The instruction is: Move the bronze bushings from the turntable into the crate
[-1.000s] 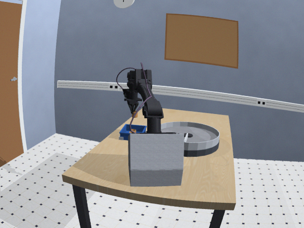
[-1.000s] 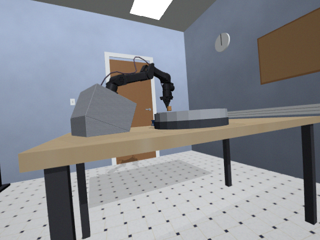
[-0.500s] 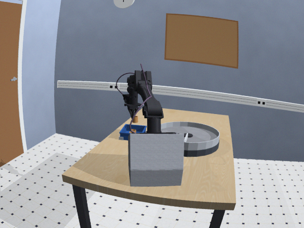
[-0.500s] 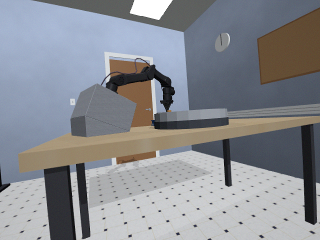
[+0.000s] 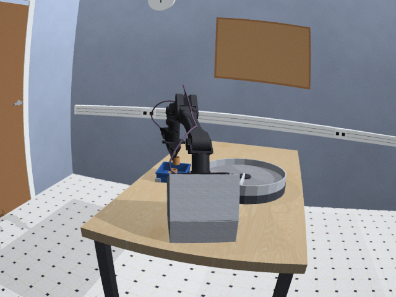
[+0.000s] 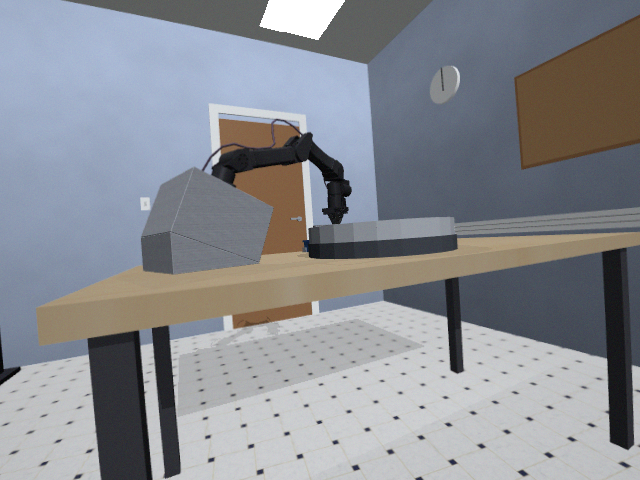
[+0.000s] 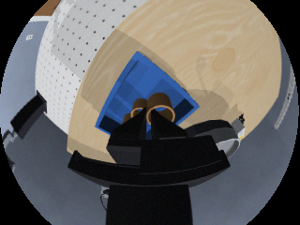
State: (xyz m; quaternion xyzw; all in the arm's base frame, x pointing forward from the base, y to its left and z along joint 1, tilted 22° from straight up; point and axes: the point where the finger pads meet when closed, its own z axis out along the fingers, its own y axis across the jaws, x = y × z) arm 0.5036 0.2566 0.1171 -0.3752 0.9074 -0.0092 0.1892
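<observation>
The blue crate lies 4 cm behind my hand, 2 cm to the right of it and 6 cm below it. The rest, counted from my hand: grey turntable 5 cm behind, 38 cm to the right, 3 cm below.
</observation>
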